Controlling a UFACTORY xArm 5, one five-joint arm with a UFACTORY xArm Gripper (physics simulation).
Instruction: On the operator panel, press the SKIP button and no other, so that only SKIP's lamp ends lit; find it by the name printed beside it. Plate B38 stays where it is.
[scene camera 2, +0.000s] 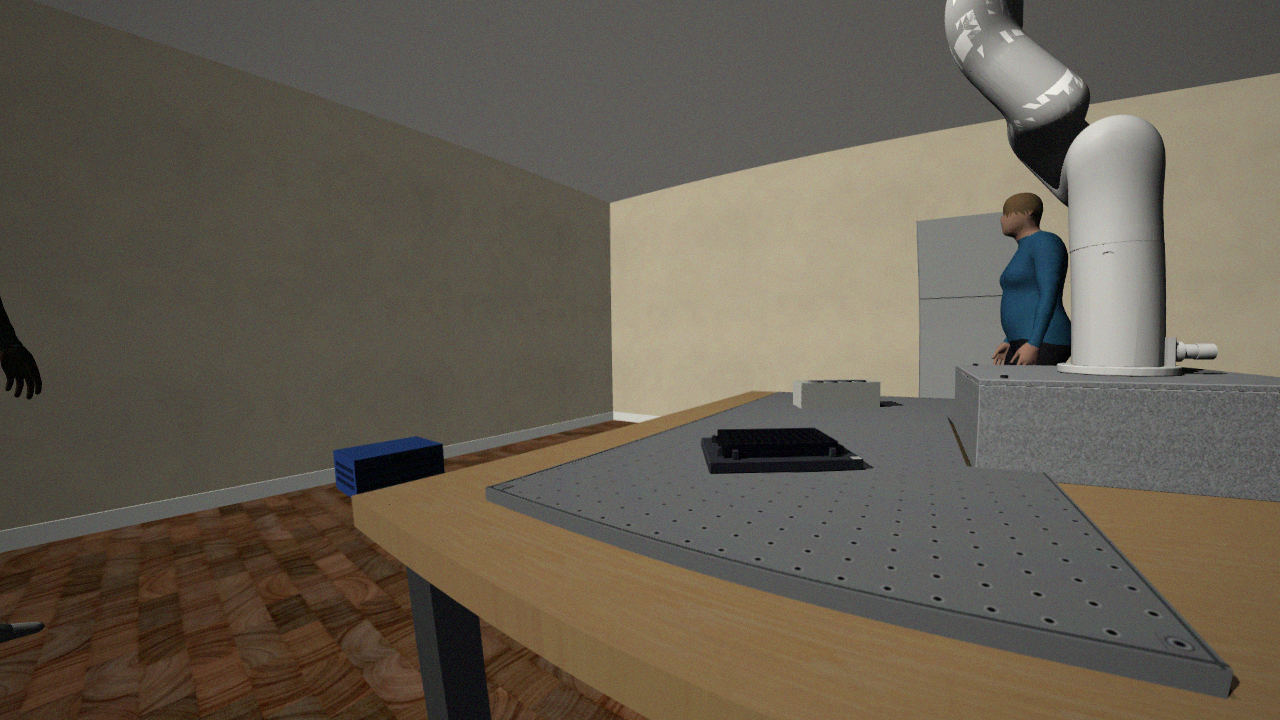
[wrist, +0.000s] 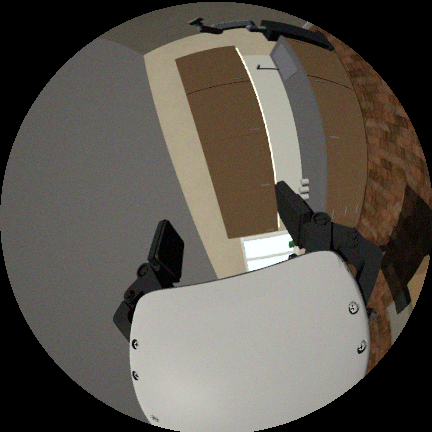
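Where they show: gripper, fingertip midpoint: (wrist: 224, 214); arm's base, origin of the base link: (scene camera 2: 1115, 372).
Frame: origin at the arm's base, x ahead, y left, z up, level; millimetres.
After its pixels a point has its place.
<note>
My gripper (wrist: 224, 214) @(x -320, y 58, z 941 mm) is open and empty in the wrist view, with its two black fingers wide apart and a room behind them. In scene camera 2 the arm reaches out of the top of the view and the gripper does not show. A low light-grey box (scene camera 2: 836, 395) @(x 383, y -222, z -67 mm) with dark parts on top stands far back on the perforated board; it looks like the operator panel, but no button, name or lamp can be made out. A black plate (scene camera 2: 776, 440) @(x 386, y 218, z -69 mm), likely B38, rests on a dark flat holder (scene camera 2: 783, 465) @(x 368, y 255, z -86 mm) nearer the camera. No label is readable.
The grey perforated board (scene camera 2: 895, 537) @(x 257, y 373, z -93 mm) lies on a wooden table (scene camera 2: 572, 573) @(x 437, y 498, z -106 mm). The arm's base stands on a grey block (scene camera 2: 1118, 438) @(x 50, y 147, z -56 mm) at the right. A blue box (scene camera 2: 389, 465) shows beyond the table's left edge. A person in blue (scene camera 2: 1033, 286) stands behind the arm.
</note>
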